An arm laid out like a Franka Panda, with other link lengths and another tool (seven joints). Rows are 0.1 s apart.
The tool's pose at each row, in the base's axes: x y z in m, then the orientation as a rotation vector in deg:
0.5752 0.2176 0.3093 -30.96 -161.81 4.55
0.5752 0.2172 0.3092 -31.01 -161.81 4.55
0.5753 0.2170 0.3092 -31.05 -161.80 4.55
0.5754 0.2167 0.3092 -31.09 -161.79 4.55
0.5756 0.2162 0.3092 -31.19 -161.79 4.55
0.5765 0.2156 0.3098 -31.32 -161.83 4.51
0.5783 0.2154 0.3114 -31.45 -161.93 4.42
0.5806 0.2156 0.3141 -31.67 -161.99 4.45
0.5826 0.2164 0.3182 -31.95 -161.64 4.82
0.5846 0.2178 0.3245 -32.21 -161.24 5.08
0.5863 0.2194 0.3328 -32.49 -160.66 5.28
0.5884 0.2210 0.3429 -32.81 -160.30 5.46
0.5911 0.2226 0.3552 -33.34 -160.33 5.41
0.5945 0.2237 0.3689 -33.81 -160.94 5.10
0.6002 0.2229 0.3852 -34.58 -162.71 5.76
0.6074 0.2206 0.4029 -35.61 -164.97 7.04
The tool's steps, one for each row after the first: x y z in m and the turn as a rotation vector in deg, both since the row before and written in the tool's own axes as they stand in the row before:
-0.0002 -0.0004 0.0001 -0.01 -0.01 0.03
-0.0002 -0.0002 0.0000 0.00 0.00 0.03
-0.0002 -0.0002 0.0000 0.00 0.00 0.03
-0.0004 -0.0004 -0.0001 -0.01 -0.01 0.07
-0.0009 -0.0003 -0.0008 -0.05 -0.05 0.08
-0.0013 0.0003 -0.0020 -0.09 -0.10 0.07
-0.0013 0.0007 -0.0032 -0.02 -0.10 0.14
-0.0005 0.0011 -0.0045 0.28 0.24 0.26
0.0003 0.0014 -0.0066 0.22 0.30 0.24
0.0012 0.0012 -0.0085 0.21 0.48 0.27
0.0014 0.0011 -0.0103 0.15 0.27 0.27
0.0015 0.0010 -0.0126 -0.11 -0.10 0.35
0.0010 0.0007 -0.0141 -0.39 -0.61 0.22
-0.0013 -0.0004 -0.0172 -0.03 -1.94 0.38
-0.0035 -0.0013 -0.0189 0.23 -2.56 0.54

